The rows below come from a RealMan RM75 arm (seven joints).
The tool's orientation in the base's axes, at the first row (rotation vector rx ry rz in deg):
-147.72 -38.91 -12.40
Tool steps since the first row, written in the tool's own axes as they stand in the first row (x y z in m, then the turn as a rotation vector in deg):
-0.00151 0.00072 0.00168 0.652 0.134 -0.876
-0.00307 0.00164 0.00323 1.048 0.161 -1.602
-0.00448 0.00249 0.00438 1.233 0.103 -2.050
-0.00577 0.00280 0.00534 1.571 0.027 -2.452
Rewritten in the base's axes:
-0.00089 -0.00041 -0.00216 0.602 -0.239 0.889
-0.00173 -0.00105 -0.00430 0.934 -0.434 1.622
-0.00249 -0.00176 -0.00601 1.050 -0.522 2.088
-0.00342 -0.00210 -0.00732 1.291 -0.509 2.560

